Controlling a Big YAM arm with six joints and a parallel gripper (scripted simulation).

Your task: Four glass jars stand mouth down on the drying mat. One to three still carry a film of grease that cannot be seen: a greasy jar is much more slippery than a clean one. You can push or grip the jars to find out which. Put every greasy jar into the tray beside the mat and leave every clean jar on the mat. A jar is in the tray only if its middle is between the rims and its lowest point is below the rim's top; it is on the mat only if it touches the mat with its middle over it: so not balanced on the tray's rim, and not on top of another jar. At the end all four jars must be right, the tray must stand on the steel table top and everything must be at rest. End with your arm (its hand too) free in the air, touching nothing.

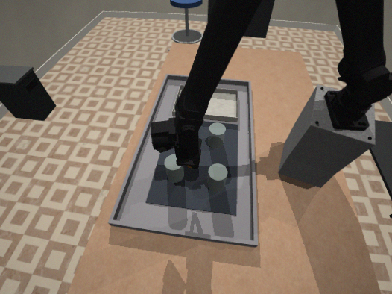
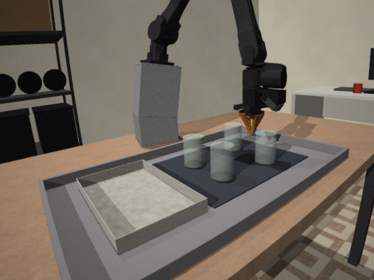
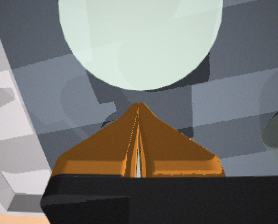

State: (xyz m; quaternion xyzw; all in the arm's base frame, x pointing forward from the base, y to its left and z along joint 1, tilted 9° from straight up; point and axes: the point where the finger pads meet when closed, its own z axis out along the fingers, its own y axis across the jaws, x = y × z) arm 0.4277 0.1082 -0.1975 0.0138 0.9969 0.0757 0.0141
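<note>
Right now my hand is 9 cm to the left of the dark drying mat, 8 cm above it and 2 cm past it. Also, from my hand: pale tray (41 cm to the right, 7 cm below, 2 cm behind); rimmed steel table top (19 cm to the right, 8 cm below).
</note>
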